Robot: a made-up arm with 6 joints. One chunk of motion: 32 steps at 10 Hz.
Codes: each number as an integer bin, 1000 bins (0 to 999) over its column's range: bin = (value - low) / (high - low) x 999, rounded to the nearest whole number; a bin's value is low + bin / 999 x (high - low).
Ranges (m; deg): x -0.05..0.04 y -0.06..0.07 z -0.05..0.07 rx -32..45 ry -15..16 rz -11..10
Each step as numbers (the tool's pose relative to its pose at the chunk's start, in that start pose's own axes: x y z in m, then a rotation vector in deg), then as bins.
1 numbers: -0.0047 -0.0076 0.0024 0.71 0.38 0.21
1 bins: 503 403 436 424 496 533
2 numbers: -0.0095 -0.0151 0.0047 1.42 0.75 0.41
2 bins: 450 345 455 434 508 543
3 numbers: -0.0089 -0.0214 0.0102 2.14 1.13 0.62
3 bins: 456 297 501 443 520 553
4 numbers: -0.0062 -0.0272 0.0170 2.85 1.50 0.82
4 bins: 486 252 558 452 532 562
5 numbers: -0.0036 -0.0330 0.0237 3.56 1.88 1.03
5 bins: 515 207 614 461 544 572
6 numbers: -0.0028 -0.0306 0.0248 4.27 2.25 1.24
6 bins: 524 226 623 471 556 582
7 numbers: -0.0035 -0.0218 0.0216 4.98 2.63 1.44
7 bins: 516 294 596 480 568 592
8 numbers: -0.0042 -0.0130 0.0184 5.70 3.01 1.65
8 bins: 508 361 569 489 580 602
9 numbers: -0.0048 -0.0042 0.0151 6.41 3.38 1.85
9 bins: 502 429 542 498 592 611
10 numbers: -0.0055 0.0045 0.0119 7.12 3.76 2.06
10 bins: 494 496 515 508 605 621
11 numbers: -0.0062 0.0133 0.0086 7.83 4.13 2.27
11 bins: 486 563 488 517 616 631
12 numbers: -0.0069 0.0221 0.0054 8.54 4.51 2.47
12 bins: 478 631 461 526 629 641
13 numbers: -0.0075 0.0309 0.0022 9.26 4.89 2.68
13 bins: 472 699 435 535 641 651
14 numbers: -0.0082 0.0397 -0.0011 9.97 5.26 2.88
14 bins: 464 766 407 545 653 660
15 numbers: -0.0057 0.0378 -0.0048 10.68 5.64 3.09
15 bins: 492 752 376 554 665 670
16 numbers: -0.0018 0.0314 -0.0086 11.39 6.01 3.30
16 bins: 535 702 345 563 677 680
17 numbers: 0.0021 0.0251 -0.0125 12.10 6.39 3.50
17 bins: 578 654 312 572 689 690
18 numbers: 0.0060 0.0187 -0.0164 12.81 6.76 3.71
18 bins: 622 605 280 581 701 700
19 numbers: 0.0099 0.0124 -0.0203 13.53 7.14 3.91
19 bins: 665 556 247 591 713 709
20 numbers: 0.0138 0.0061 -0.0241 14.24 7.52 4.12
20 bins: 708 508 216 600 726 719
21 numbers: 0.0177 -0.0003 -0.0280 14.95 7.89 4.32
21 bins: 751 459 183 609 738 729
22 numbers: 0.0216 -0.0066 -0.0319 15.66 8.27 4.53
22 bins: 795 410 151 618 750 739
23 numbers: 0.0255 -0.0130 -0.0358 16.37 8.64 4.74
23 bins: 838 361 118 628 762 749
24 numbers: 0.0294 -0.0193 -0.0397 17.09 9.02 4.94
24 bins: 881 313 86 637 774 758
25 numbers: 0.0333 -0.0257 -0.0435 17.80 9.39 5.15
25 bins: 925 264 54 646 786 768
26 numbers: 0.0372 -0.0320 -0.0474 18.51 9.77 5.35
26 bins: 968 215 22 655 798 778
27 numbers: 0.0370 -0.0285 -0.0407 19.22 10.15 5.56
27 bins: 966 242 77 665 810 788
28 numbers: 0.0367 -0.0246 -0.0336 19.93 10.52 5.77
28 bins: 962 272 137 674 822 798
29 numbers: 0.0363 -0.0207 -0.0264 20.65 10.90 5.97
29 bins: 958 302 196 683 835 807
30 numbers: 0.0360 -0.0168 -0.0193 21.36 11.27 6.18
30 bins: 955 332 256 692 847 817
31 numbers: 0.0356 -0.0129 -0.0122 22.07 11.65 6.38
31 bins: 950 362 315 702 859 827
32 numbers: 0.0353 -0.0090 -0.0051 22.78 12.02 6.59
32 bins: 947 392 374 711 871 837
